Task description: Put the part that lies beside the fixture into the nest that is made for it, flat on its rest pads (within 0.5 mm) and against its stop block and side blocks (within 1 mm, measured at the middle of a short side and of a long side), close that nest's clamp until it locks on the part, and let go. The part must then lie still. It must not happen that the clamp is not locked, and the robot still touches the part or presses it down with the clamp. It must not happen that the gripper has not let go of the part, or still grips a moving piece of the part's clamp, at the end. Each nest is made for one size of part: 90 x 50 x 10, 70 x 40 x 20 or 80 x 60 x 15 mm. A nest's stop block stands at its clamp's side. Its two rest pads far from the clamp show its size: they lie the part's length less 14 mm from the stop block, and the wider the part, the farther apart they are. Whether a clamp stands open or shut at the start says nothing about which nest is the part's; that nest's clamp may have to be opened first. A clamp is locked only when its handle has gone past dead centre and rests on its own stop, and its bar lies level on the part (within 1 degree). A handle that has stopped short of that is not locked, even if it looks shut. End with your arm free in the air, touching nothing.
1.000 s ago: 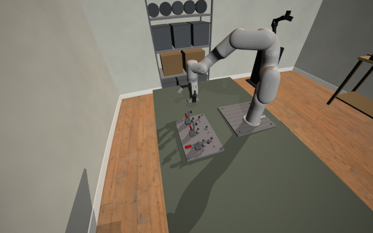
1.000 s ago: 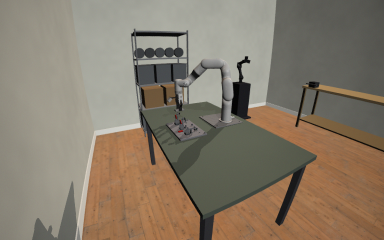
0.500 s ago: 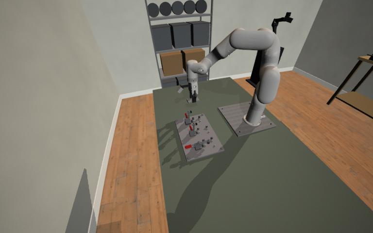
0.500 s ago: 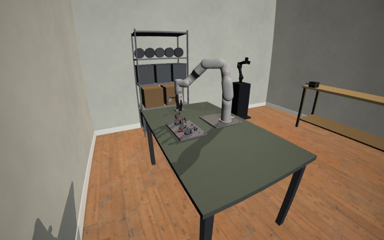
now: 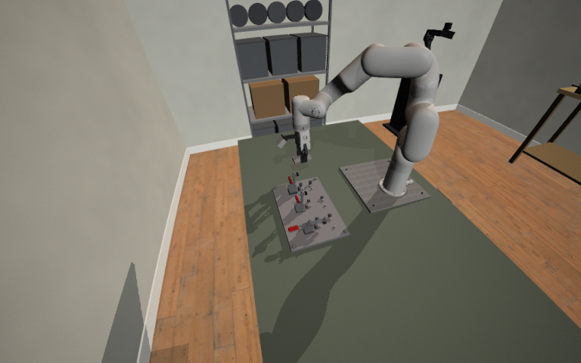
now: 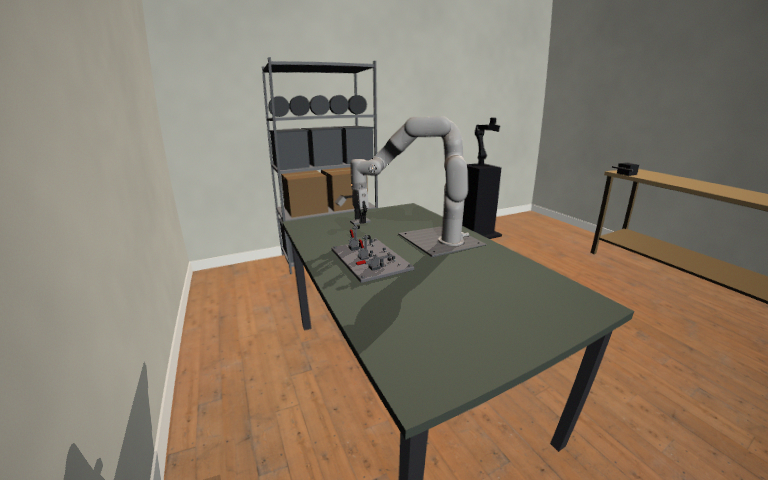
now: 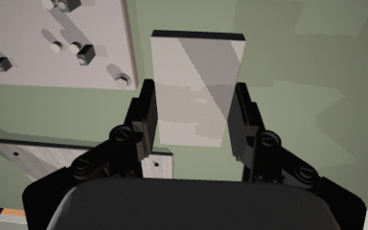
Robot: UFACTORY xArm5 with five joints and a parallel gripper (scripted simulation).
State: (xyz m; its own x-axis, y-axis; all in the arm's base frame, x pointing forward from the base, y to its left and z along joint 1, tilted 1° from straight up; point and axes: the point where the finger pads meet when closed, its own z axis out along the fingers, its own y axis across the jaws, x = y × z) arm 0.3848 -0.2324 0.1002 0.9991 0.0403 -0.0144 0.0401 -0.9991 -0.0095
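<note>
Now: the grey fixture plate 5 cm ahead of my hand, 24 cm to the left of it and 10 cm below it. Round my hand: part: 2 cm below.
</note>
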